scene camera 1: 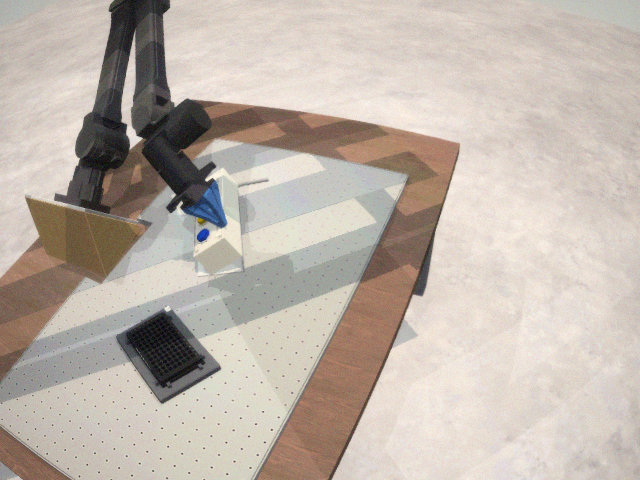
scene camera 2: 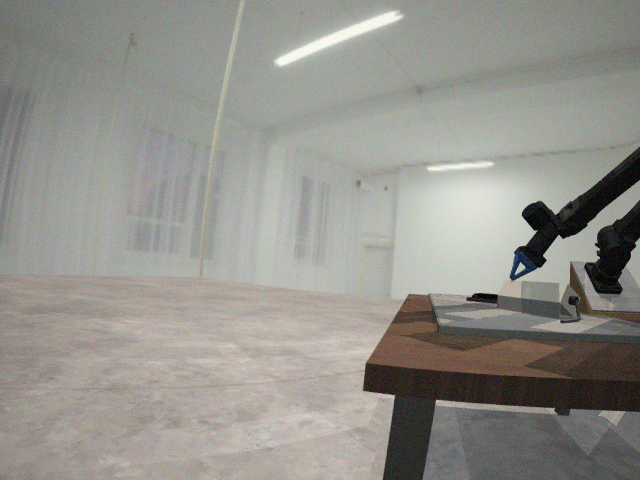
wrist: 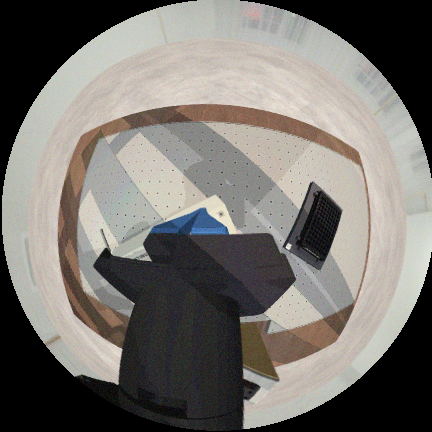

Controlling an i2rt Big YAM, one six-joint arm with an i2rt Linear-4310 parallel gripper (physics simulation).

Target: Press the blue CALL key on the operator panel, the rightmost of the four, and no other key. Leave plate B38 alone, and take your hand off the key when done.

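Where they show: gripper, fingertip midpoint: [scene camera 1: 224, 226] [scene camera 2: 511, 279] [wrist: 202, 212]; arm's base, link origin: [scene camera 1: 81, 207] [scene camera 2: 601, 279].
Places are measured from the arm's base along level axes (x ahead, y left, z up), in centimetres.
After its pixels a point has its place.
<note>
The cream operator panel [scene camera 1: 233, 241] @(z -4.0, x 34.1, y 4.5 cm) [scene camera 2: 535, 304] @(z -7.4, x 29.3, y 16.5 cm) [wrist: 218, 204] @(z -2.2, x 33.6, y 3.1 cm) stands on the perforated board. Its blue CALL key [scene camera 1: 202, 235] @(z -3.0, x 28.6, y 3.1 cm) shows at the near end, with part of a yellow key [scene camera 1: 200, 220] @(z -3.3, x 25.9, y 7.2 cm) beside it; the other keys are hidden behind the fingers. My gripper [scene camera 1: 223, 225] @(z -1.3, x 32.5, y 4.9 cm) [scene camera 2: 512, 279] @(z -1.3, x 32.5, y 4.9 cm) [wrist: 202, 212] @(z -1.3, x 32.5, y 4.9 cm) is shut and empty, its blue fingertips together. In scene camera 1 the tips appear over the panel's upper part, beside the blue key and not covering it. In scene camera 2 they are at the panel's top edge; I cannot tell whether they touch. The blue key is hidden in the wrist view.
A black well plate [scene camera 1: 164, 347] @(z -7.4, x 31.6, y -19.1 cm) [wrist: 320, 224] @(z -7.6, x 31.2, y -17.8 cm) lies on a dark grey base on the perforated board [scene camera 1: 289, 330] @(z -10.0, x 48.1, y -6.5 cm), apart from the panel. A tilted gold-brown board [scene camera 1: 82, 235] @(z -1.4, x 4.9, y -6.1 cm) [wrist: 256, 350] @(z -2.6, x 8.1, y -4.2 cm) stands near the arm's base. A thin grey rod [scene camera 1: 254, 181] @(z -9.4, x 26.6, y 29.3 cm) [scene camera 2: 571, 320] @(z -9.5, x 25.9, y 29.5 cm) sticks out by the panel's far end.
</note>
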